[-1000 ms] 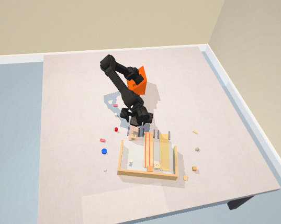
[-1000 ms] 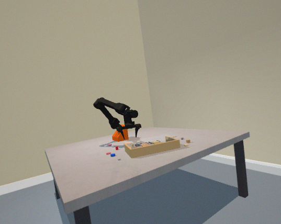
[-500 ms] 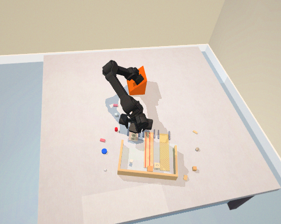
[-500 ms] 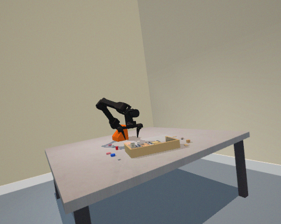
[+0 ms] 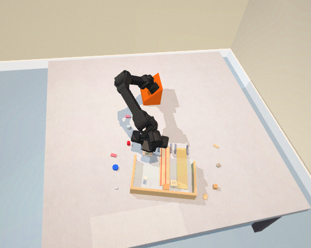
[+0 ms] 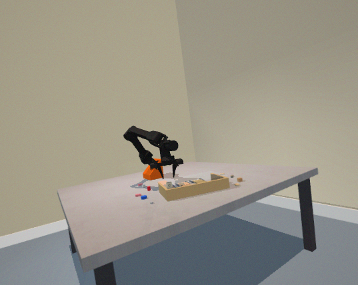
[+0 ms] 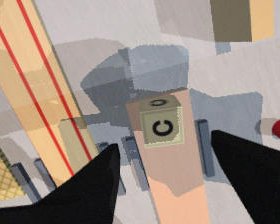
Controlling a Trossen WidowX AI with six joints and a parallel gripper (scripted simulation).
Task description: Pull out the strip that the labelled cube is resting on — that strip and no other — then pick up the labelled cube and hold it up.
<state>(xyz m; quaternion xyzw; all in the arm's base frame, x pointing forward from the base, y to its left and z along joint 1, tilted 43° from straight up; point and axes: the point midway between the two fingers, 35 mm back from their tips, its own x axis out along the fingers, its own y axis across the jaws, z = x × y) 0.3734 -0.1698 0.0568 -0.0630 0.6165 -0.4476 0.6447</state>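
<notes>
The peach strip lies 100 mm behind my gripper tip, 60 mm below it and 40 mm to the left of it. Round my gripper tip: red cylinder: 90 mm behind, 80 mm to the right, 50 mm below; blue disc: 190 mm to the right, 50 mm below, 30 mm ahead.
</notes>
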